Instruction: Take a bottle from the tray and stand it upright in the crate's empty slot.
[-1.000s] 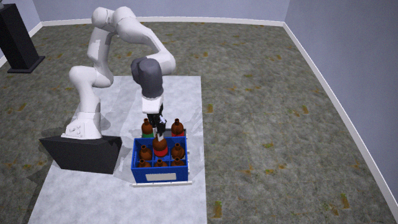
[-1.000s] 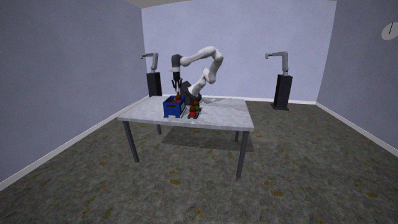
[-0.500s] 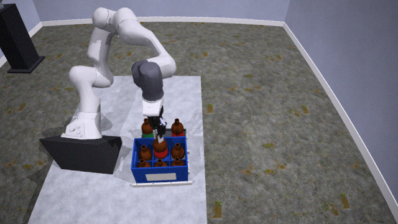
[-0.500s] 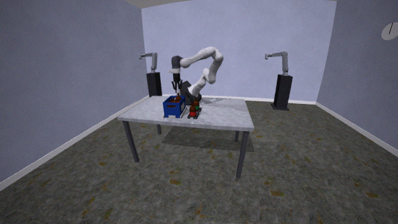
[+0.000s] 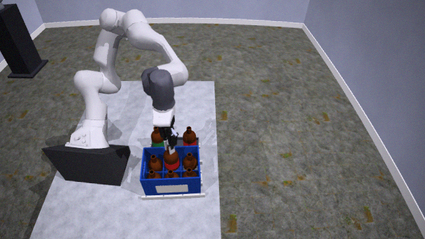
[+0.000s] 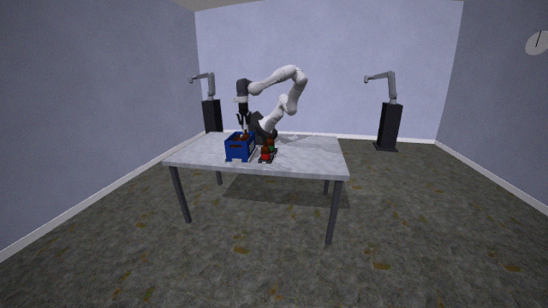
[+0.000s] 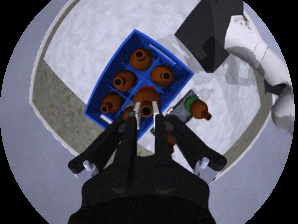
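Now: the bottle 90 mm below my hand. From my hand the other things lie so: dark tray (20 mm behind, 180 mm to the left, 220 mm below); crate (10 mm ahead, 40 mm to the right, 150 mm below).
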